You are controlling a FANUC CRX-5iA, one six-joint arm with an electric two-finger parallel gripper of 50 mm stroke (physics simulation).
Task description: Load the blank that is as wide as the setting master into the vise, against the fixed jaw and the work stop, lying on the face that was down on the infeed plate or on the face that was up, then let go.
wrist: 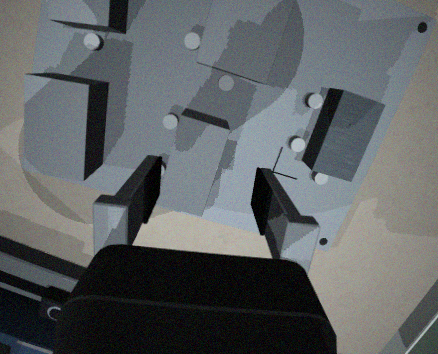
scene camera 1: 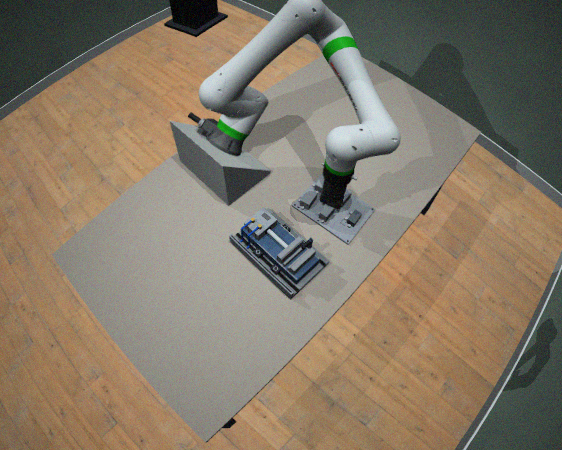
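Pixels of known places: gripper, fingertip midpoint: (wrist: 207,181) (scene camera 1: 331,206); arm's base, link origin: (scene camera 1: 223,145).
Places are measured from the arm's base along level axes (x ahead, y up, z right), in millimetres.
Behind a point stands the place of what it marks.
Observation:
My gripper (scene camera 1: 332,206) {y -49, x 463, z -38 mm} (wrist: 207,181) {y -49, x 463, z -38 mm} is open and empty over the infeed plate (scene camera 1: 340,232) {y -110, x 534, z 0 mm} (wrist: 270,120) {y -110, x 500, z -71 mm}. A grey blank (scene camera 1: 326,213) {y -74, x 459, z -16 mm} (wrist: 196,162) {y -74, x 456, z -39 mm} lies on the plate between the lines of the fingers in the wrist view, tilted to them and closer to the left finger. Another light blank (wrist: 242,42) {y -74, x 465, z -112 mm} lies beyond it. A wide blank (scene camera 1: 308,199) {y -74, x 374, z -28 mm} (wrist: 56,125) {y -74, x 369, z -42 mm} lies at the left, with one more block (wrist: 85,11) {y -74, x 378, z -108 mm} behind it. A darker block (scene camera 1: 354,217) {y -85, x 549, z -70 mm} (wrist: 350,135) {y -85, x 549, z -77 mm} lies at the right by pins. The vise (scene camera 1: 280,242) {y -34, x 404, z 192 mm} has two light jaw bars; no blank is discernible between them.
White pins (wrist: 170,121) {y -102, x 433, z -54 mm} (wrist: 297,144) {y -102, x 522, z -60 mm} stand up beside the blocks. The vise base has a rail (scene camera 1: 264,270) {y -75, x 410, z 290 mm} along its front and blue hoses (scene camera 1: 246,231) at one end. A small dark upright part (scene camera 1: 308,243) {y -23, x 483, z 146 mm} stands beside the jaws. The arm's wedge-shaped base (scene camera 1: 200,162) {y 20, x -3, z 122 mm} stands behind the vise.

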